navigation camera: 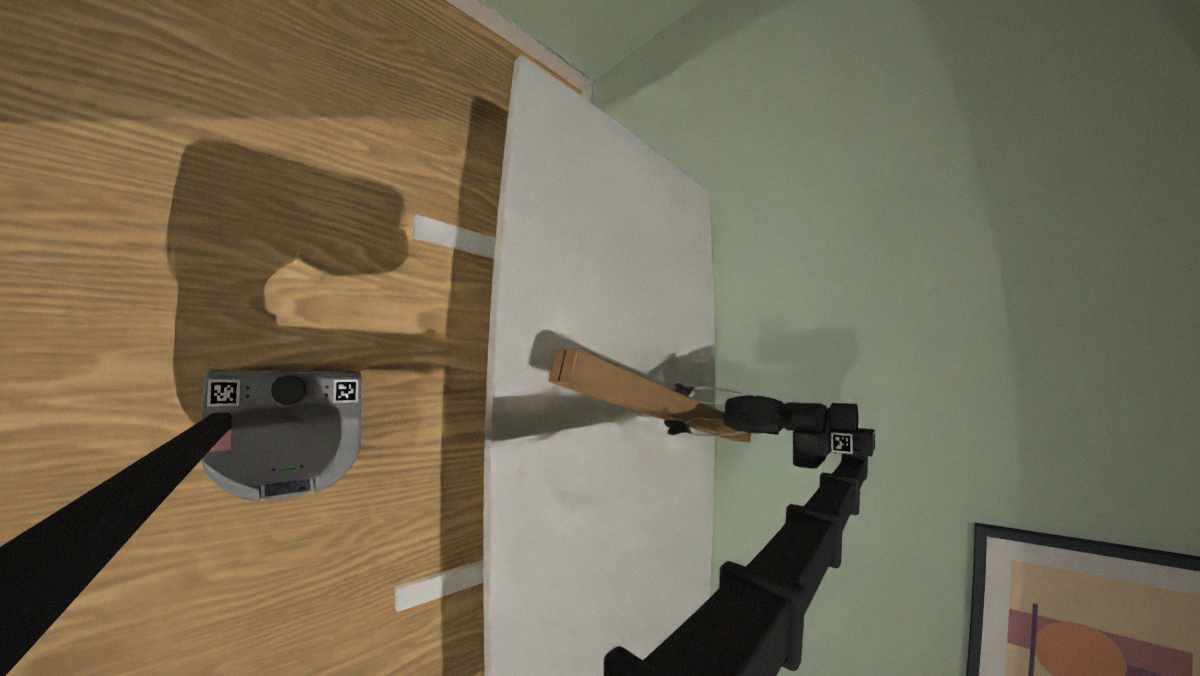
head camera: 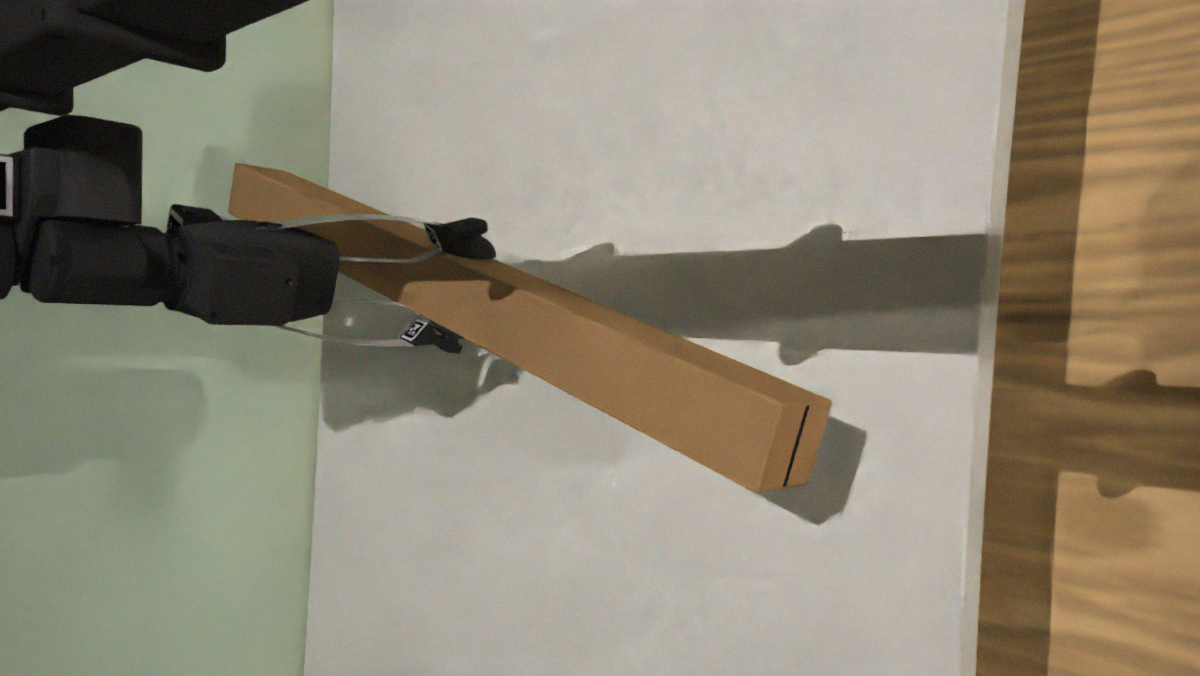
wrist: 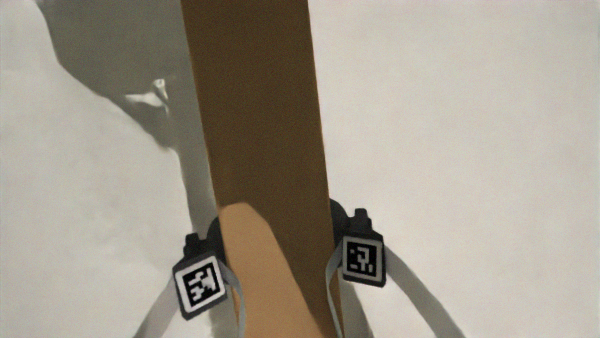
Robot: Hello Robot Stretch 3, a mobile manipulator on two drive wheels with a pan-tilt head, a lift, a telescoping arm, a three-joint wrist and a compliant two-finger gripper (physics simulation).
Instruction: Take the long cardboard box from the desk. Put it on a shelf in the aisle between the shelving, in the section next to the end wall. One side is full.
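Seen in the pictures: gripper, between the fingertips: (wrist: 279,227); robot's base, origin of its link: (navigation camera: 288,388).
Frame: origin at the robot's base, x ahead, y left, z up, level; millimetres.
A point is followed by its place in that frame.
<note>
The long cardboard box (head camera: 638,361) @[y -404, x 25, z 875 mm] (navigation camera: 608,382) @[y -382, x 40, z 875 mm] (wrist: 260,100) @[y -683, x -43, z 874 mm] is held a little above the white desk (head camera: 587,579) @[y -591, x 217, z 720 mm] (navigation camera: 587,545) @[y -480, x -300, z 721 mm] (wrist: 475,125) @[y -589, x -233, z 720 mm]. Its shadow lies apart from its near end, which bears a black line. It runs at a slant, and its far end reaches past the desk's wall-side edge in the head view. My gripper (head camera: 455,289) @[y -612, x -22, z 824 mm] (navigation camera: 678,408) @[y -612, x -22, z 824 mm] (wrist: 279,227) @[y -612, x -22, z 824 mm] is shut on the box, with one finger against each long side, nearer its far end. The wrist and gripper body hide part of the box in the head view. The shelving and its aisle do not show.
A green wall (head camera: 167,537) @[y -1094, x 249, z 860 mm] (navigation camera: 839,209) @[y -1098, x 502, z 1107 mm] stands behind the desk. My arm (navigation camera: 780,579) @[y -228, x -77, z 1173 mm] stretches along the wall side. My base (navigation camera: 285,436) @[y 5, x -109, z 160 mm] stands on the wooden floor (head camera: 1133,277) @[y -392, x -72, z 1 mm] (navigation camera: 100,277) @[y 407, x 259, z 0 mm] before the desk. A framed picture (navigation camera: 1083,604) @[y -1060, x -431, z 1541 mm] hangs on the wall.
</note>
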